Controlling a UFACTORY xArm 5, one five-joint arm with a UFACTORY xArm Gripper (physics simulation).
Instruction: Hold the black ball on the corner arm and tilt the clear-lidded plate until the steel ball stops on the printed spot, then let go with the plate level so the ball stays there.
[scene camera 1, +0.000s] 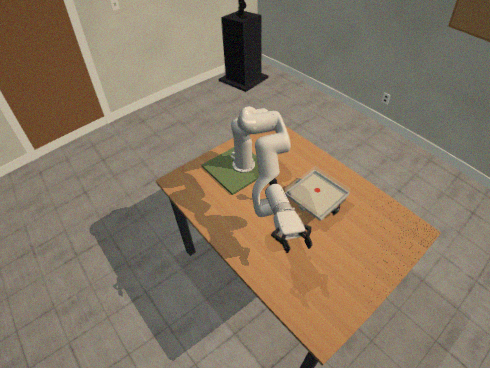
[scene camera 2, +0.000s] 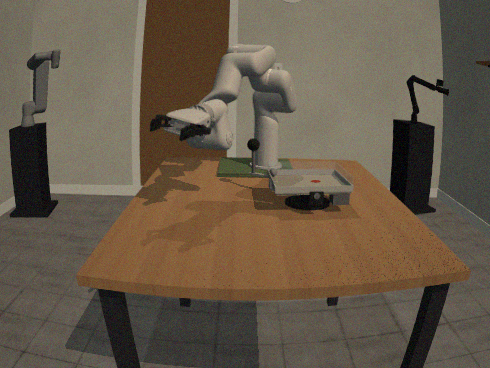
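Note:
The clear-lidded plate (scene camera 1: 320, 205) (scene camera 2: 300, 189) stands on a black round base; whether it is exactly level I cannot tell. The printed red spot (scene camera 1: 317, 190) (scene camera 2: 315, 181) is near its middle. A small grey ball (scene camera 2: 273, 172), seemingly the steel ball, shows at the plate's back left corner in scene camera 2, well away from the spot. The black ball (scene camera 1: 273, 182) (scene camera 2: 253, 144) tops a thin upright rod (scene camera 2: 253, 161) on the corner arm; in scene camera 1 the robot arm partly hides it. My gripper (scene camera 1: 298, 247) (scene camera 2: 170, 130) is open and empty, high above the table, apart from the black ball.
The robot base stands on a green mat (scene camera 1: 232, 182) (scene camera 2: 232, 167) behind the plate. The wooden table (scene camera 1: 360, 250) (scene camera 2: 250, 250) ends at a straight front edge. Black pedestals (scene camera 1: 242, 50) (scene camera 2: 414, 160) stand off the table near the walls.

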